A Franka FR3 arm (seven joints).
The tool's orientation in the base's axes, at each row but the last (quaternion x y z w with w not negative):
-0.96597 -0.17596 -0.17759 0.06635
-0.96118 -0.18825 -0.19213 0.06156
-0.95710 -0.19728 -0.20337 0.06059
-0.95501 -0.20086 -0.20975 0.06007
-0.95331 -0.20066 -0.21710 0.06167
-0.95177 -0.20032 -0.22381 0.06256
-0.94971 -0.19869 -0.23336 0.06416
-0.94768 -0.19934 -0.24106 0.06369
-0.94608 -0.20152 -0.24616 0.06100
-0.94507 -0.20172 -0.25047 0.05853
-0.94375 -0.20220 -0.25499 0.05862
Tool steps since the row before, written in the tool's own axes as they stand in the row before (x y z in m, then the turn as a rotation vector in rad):
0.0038 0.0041 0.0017 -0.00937 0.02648 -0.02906
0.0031 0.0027 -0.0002 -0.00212 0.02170 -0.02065
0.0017 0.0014 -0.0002 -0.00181 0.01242 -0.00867
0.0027 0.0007 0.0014 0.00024 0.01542 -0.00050
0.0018 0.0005 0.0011 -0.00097 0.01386 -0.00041
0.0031 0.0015 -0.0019 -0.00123 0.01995 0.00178
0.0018 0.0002 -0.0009 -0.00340 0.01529 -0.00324
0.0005 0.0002 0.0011 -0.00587 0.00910 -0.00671
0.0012 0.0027 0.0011 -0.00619 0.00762 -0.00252
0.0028 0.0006 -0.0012 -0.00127 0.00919 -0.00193
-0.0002 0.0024 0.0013 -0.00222 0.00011 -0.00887
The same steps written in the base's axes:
0.0054 -0.0023 -0.0005 -0.00786 -0.03311 0.02180
0.0036 -0.0015 0.0013 -0.00060 -0.02465 0.01714
0.0019 -0.0007 0.0008 0.00031 -0.01370 0.00670
0.0031 0.0006 -0.0001 0.00632 -0.01408 0.00008
0.0021 0.0004 -0.0002 0.00471 -0.01307 -0.00048
0.0024 -0.0007 0.0030 0.00787 -0.01826 -0.00273
0.0012 0.0002 0.0016 0.00211 -0.01583 0.00082
0.0010 0.0002 -0.0007 -0.00390 -0.01180 0.00282
0.0026 -0.0018 -0.0004 -0.00291 -0.00966 -0.00096
0.0019 0.0002 0.0024 0.00190 -0.00923 0.00096
0.0014 -0.0020 -0.0012 -0.00576 -0.00278 0.00653

